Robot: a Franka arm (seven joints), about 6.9 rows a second.
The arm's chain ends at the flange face. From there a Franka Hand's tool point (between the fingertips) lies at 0.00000 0.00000 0.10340 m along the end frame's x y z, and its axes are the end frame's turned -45 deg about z.
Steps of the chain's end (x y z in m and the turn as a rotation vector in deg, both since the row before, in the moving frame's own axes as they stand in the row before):
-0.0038, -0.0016, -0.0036, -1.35, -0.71, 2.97
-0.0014, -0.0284, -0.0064, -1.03, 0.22, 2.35
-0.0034, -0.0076, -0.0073, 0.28, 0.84, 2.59
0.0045, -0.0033, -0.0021, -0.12, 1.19, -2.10
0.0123, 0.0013, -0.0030, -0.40, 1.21, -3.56
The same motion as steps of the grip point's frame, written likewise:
-0.0042, -0.0031, -0.0036, -0.45, -1.46, 2.97
0.0180, -0.0195, -0.0064, -0.88, -0.57, 2.35
0.0044, -0.0070, -0.0073, -0.40, 0.79, 2.59
0.0069, 0.0025, -0.0021, -0.93, 0.76, -2.10
0.0089, 0.0116, -0.0030, -1.14, 0.57, -3.56

